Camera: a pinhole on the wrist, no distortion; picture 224 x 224 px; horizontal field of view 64.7 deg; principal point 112.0 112.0 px. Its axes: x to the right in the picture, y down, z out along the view. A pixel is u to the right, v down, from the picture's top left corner.
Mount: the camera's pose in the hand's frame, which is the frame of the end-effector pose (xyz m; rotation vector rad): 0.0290 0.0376 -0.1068 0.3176 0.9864 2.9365
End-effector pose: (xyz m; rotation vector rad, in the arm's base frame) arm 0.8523 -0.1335 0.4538 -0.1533 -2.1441 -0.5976
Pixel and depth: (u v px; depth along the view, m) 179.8 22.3 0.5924
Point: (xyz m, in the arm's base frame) 0.9538 0.5471 0.5136
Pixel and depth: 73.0 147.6 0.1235
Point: 0.8317 -0.0647 0.5504
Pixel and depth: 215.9 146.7 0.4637
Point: 0.7603 0.2823 0.2598
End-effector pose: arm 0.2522 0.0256 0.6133 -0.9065 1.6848 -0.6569
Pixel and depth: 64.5 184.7 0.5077
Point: 0.5452 -0.1049 0.2283
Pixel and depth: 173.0 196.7 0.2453
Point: 0.3916 0.0825 0.4878
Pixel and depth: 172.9 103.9 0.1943
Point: 0.2605 0.1176 0.4658
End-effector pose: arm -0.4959 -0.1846 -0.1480 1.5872 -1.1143 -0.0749
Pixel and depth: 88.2 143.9 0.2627
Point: -0.5923 -0.3388 -0.0118
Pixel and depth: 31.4 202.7 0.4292
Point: -0.5697 -0.6258 -0.0305
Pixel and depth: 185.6 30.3 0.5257
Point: -0.9989 -0.2196 0.1846
